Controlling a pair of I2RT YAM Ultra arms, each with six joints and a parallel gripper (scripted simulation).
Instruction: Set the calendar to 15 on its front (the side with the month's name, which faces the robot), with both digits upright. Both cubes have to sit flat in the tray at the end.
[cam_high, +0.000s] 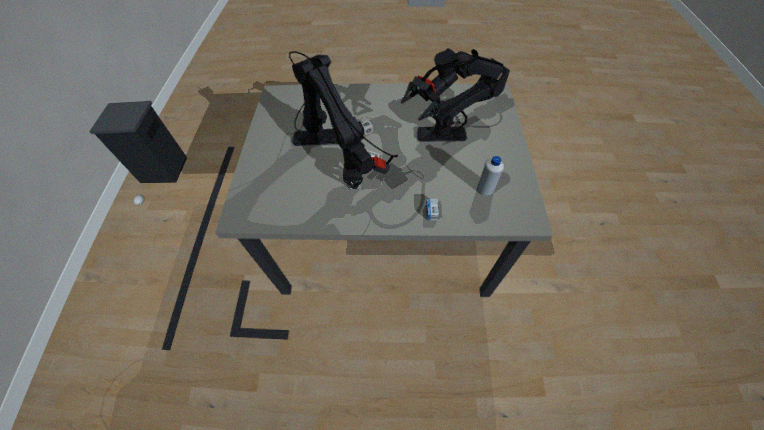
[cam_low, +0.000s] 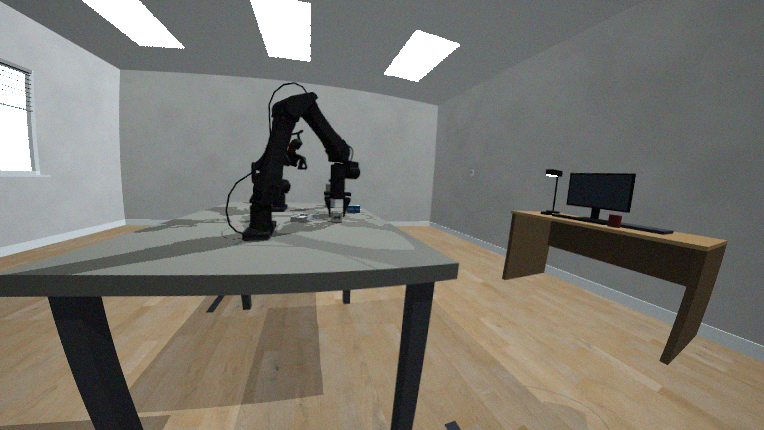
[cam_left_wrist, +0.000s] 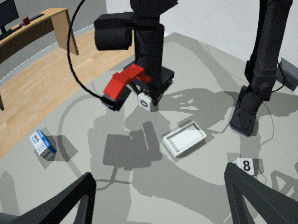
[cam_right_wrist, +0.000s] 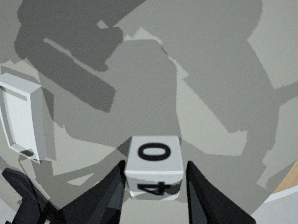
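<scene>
The white calendar tray lies 14 cm behind my right hand, 4 cm to the left of it and 2 cm below it. Also, from my right hand: white digit cube 29 cm behind, 4 cm to the left, 1 cm below.
</scene>
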